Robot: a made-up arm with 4 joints.
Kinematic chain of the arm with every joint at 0, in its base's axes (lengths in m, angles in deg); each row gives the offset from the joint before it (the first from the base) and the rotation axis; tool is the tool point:
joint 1: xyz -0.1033 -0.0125 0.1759 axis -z
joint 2: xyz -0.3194 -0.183 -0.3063 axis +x
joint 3: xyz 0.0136 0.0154 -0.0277 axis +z
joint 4: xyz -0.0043 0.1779 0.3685 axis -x
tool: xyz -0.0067 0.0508 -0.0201
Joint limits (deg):
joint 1: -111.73..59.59
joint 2: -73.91..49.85
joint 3: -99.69..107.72
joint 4: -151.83..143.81
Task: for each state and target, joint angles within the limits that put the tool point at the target. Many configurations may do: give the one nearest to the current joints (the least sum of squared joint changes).
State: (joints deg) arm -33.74 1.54 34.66 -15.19
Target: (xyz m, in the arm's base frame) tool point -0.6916 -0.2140 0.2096
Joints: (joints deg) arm 13.88 37.55 69.37 -45.87
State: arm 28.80 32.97 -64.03 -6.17
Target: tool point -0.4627 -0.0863 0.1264
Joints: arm 59.59 49.68 -71.57 43.03
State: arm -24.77 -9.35 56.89 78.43
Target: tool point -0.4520 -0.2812 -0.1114
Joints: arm -55.82 -59.81 37.30 75.67
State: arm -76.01 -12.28 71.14 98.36
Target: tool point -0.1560 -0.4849 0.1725
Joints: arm -62.98 5.52 73.76 110.12
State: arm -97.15 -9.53 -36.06 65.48
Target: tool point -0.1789 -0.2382 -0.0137
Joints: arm -103.61 -39.29 -38.19 63.50
